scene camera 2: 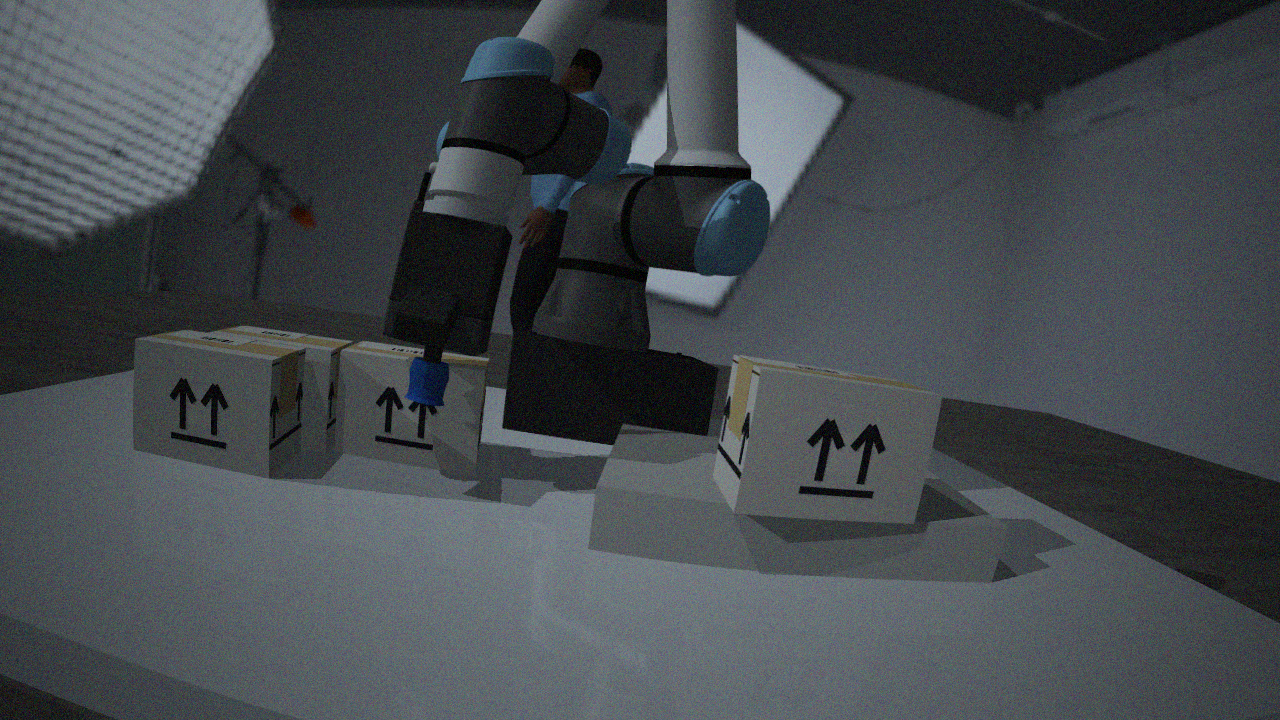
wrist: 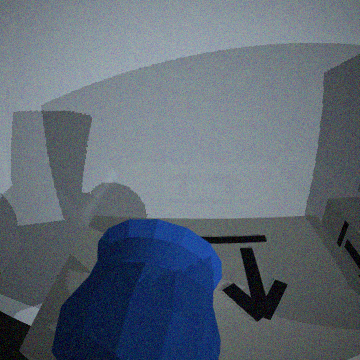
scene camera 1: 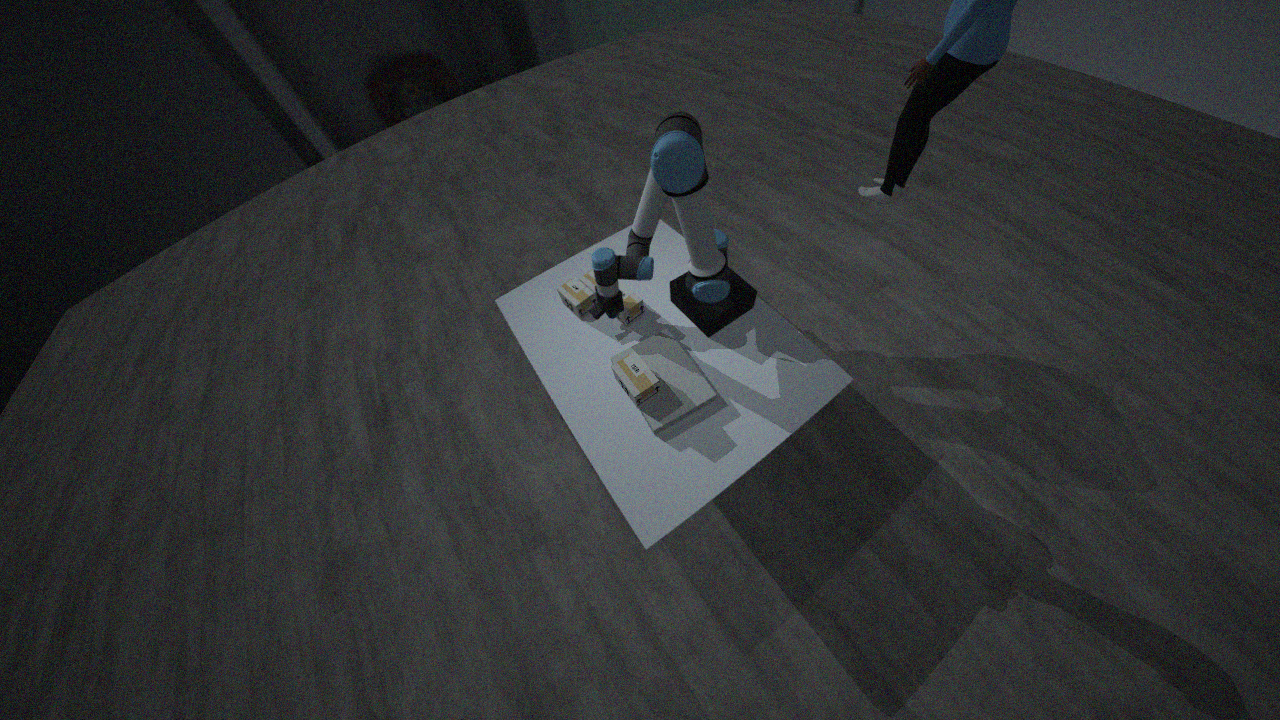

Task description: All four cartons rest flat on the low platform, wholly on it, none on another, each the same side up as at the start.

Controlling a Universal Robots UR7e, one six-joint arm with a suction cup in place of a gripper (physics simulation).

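Where they show: hand, its tool point: [scene camera 2: 424,400] [wrist: 156,270]; arm's base, origin of its link: [scene camera 2: 589,341].
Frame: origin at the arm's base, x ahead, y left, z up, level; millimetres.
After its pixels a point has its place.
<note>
Three white cartons with black up-arrows stand upright in a cluster on the pale mat [scene camera 1: 626,475] {x 610, y 438, z -107 mm} [scene camera 2: 267,582] {x 621, y -111, z -106 mm}: a left one [scene camera 2: 215,412] {x 478, y -254, z -61 mm}, one behind it [scene camera 2: 317,357] {x 368, y -212, z -20 mm}, and a right one [scene camera 2: 452,429] {x 331, y -83, z -68 mm} [wrist: 307,282] {x 347, y -166, z -54 mm}. The cluster also shows in scene camera 1 [scene camera 1: 580,295] {x 427, y -243, z -12 mm}. A fourth carton [scene camera 1: 635,376] {x 432, y 221, z 36 mm} [scene camera 2: 832,447] {x 476, y 200, z -8 mm} stands upright on the low grey platform [scene camera 1: 689,389] {x 290, y 315, z -58 mm} [scene camera 2: 653,510] {x 457, y 92, z -70 mm}. My blue suction cup [scene camera 1: 609,306] {x 361, y -103, z -41 mm} [scene camera 2: 427,385] [wrist: 161,232] hangs in front of the right carton's arrow face, below its top edge. I see nothing stuck to the cup's mouth.
The arm's black base [scene camera 1: 713,302] [scene camera 2: 609,393] {x 102, y 39, z -47 mm} stands on the mat behind the cartons and the platform. A person [scene camera 1: 935,85] [scene camera 2: 550,187] walks on the wooden floor beyond the arm. Deep shadows fall across the mat to the right of the platform.
</note>
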